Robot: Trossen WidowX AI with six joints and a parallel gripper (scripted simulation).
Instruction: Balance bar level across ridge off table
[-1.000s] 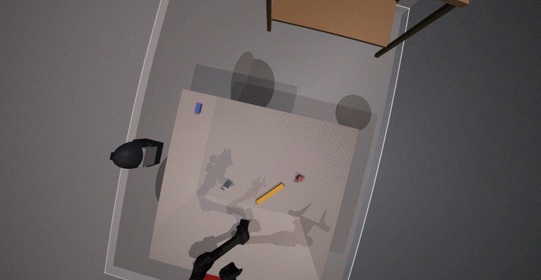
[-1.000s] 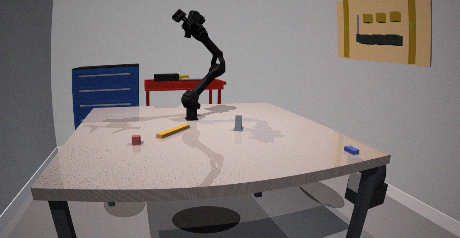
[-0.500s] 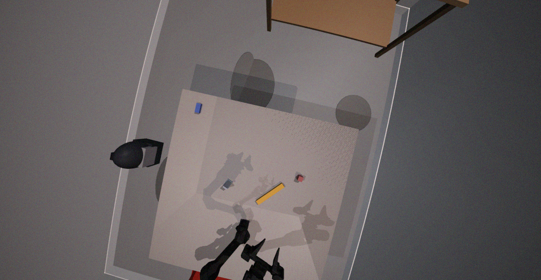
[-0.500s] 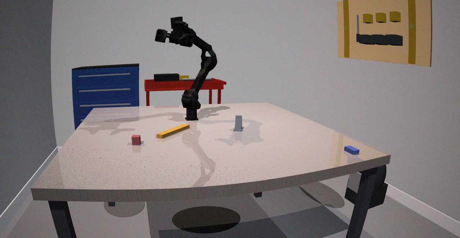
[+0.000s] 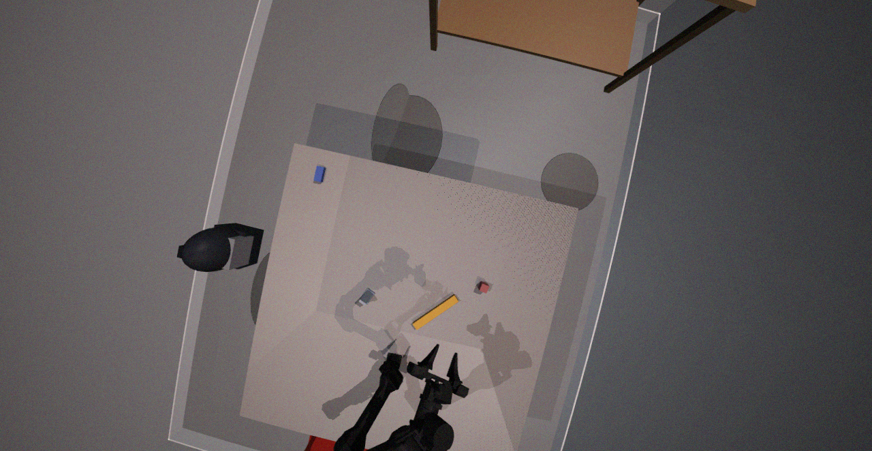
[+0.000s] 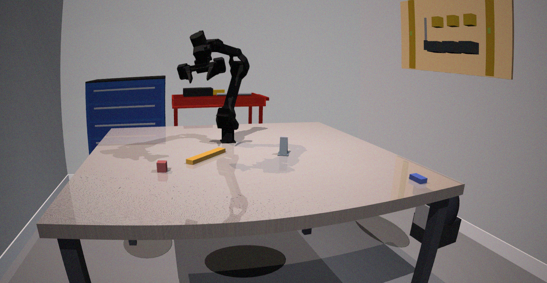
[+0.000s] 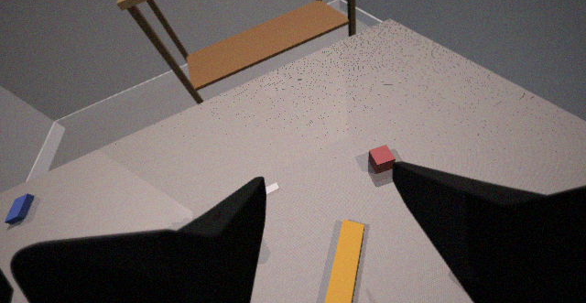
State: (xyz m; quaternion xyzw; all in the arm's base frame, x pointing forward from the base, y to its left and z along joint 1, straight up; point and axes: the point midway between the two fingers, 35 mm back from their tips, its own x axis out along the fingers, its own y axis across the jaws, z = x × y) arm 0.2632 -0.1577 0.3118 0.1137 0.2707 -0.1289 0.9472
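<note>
My gripper tip is 30 mm past the yellow bar, 30 mm to the right of it and 280 mm above it. From my gripper tip the other things lie so: flat blue block: 450 mm ahead, 660 mm to the left, 280 mm below; then small red cube: 130 mm ahead, 150 mm to the right, 280 mm below.
</note>
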